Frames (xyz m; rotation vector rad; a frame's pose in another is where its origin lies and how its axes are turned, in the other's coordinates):
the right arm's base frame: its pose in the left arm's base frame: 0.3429 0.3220 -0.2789 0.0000 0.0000 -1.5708
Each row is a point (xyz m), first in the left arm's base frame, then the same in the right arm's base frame.
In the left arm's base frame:
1: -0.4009 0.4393 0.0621
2: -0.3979 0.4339 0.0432
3: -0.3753 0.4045 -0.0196
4: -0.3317 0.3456 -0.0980
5: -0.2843 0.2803 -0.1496
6: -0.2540 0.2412 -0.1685
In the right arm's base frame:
1: -0.1173 -0.7438 0.3410
2: -0.1119 -0.7408 0.3221
3: -0.0825 -0.7182 0.2593
4: -0.0236 -0.6746 0.1809
5: 0.0417 -0.6272 0.1293
6: 0.0808 -0.5969 0.1104

